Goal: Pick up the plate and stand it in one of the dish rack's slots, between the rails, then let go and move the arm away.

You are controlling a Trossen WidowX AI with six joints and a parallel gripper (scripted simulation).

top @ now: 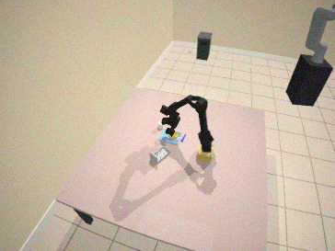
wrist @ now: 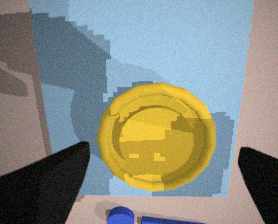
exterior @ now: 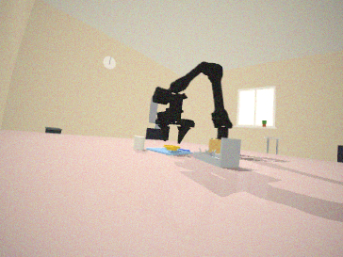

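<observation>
My gripper tip is now 20 mm above the yellow plate. The rest, counted from my gripper tip: small white cup 110 mm ahead, 80 mm to the right, 10 mm below; then light blue mat 30 mm below, 20 mm ahead, 10 mm to the left; then blue spoon 80 mm behind, 30 mm below, 20 mm to the left.
</observation>
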